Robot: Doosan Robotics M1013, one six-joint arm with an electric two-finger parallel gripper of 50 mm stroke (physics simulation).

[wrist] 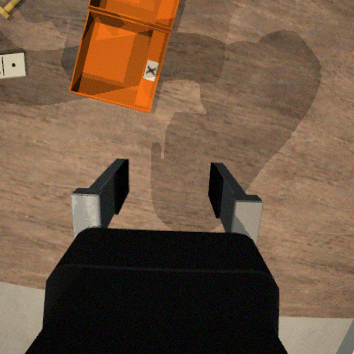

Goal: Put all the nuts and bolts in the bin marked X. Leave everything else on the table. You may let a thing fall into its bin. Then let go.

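Places are measured from the arm's base along level axes (x ahead, y left, z up), in millimetres.
Pixels of known places: gripper, fingertip midpoint: (168,177).
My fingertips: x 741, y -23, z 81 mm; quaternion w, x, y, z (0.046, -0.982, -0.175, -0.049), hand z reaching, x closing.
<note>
Behind a point stands the place of what it marks.
An orange bin (106,56) @(x 651, y 53, z -73 mm) at the upper left of the wrist view carries a white tag with a black X on its inner right wall. No nut or bolt shows in the part of this bin that I see. A brass-yellow piece (7,10) @(x 530, y 60, z -71 mm), perhaps a bolt, is cut off by the top left corner. My gripper (168,177) @(x 741, y -23, z 81 mm) is open and empty, its two dark fingers wide apart above the wooden table (300,210) @(x 961, y -28, z -80 mm), below the bin in the view.
A second orange compartment (137,9) @(x 663, y 114, z -73 mm) adjoins the X bin and is cut off by the top edge. A white domino-like tile (13,65) @(x 558, y 6, z -72 mm) lies at the left edge. The table's near edge crosses the bottom of the view. The arm's shadow falls over the table and bin.
</note>
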